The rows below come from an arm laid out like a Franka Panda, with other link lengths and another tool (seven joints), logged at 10 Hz.
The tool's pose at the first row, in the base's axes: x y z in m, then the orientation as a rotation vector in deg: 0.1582, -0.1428, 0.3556, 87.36, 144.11, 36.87
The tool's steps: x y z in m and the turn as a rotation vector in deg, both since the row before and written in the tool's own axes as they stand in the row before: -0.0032, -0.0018, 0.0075, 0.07, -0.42, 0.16; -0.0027, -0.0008, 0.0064, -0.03, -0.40, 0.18; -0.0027, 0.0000, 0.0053, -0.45, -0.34, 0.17; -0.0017, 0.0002, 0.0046, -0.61, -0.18, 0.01; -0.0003, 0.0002, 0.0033, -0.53, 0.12, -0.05; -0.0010, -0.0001, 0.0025, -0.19, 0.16, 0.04; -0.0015, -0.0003, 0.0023, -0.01, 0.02, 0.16; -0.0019, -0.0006, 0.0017, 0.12, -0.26, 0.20; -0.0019, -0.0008, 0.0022, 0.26, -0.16, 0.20; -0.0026, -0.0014, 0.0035, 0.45, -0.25, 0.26; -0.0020, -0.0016, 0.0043, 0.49, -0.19, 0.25; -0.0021, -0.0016, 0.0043, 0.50, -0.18, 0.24; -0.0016, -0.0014, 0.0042, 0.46, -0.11, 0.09; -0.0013, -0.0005, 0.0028, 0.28, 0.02, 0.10
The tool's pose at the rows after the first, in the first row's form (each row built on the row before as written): 0.1607, -0.1441, 0.3477, 87.57, 143.76, 36.42; 0.1634, -0.1450, 0.3413, 87.78, 143.34, 36.11; 0.1664, -0.1459, 0.3363, 87.83, 142.68, 36.34; 0.1689, -0.1461, 0.3321, 87.62, 142.12, 36.87; 0.1704, -0.1454, 0.3292, 87.37, 141.87, 37.58; 0.1717, -0.1456, 0.3268, 87.36, 141.83, 37.95; 0.1730, -0.1464, 0.3245, 87.57, 141.74, 38.01; 0.1740, -0.1478, 0.3225, 87.87, 141.52, 37.67; 0.1750, -0.1492, 0.3200, 88.22, 141.47, 37.26; 0.1763, -0.1511, 0.3160, 88.71, 141.44, 36.56; 0.1774, -0.1523, 0.3113, 89.21, 141.49, 35.87; 0.1785, -0.1536, 0.3066, 89.70, 141.56, 35.17; 0.1795, -0.1545, 0.3021, 89.98, 141.74, 34.56; 0.1806, -0.1551, 0.2992, 90.21, 141.88, 34.27
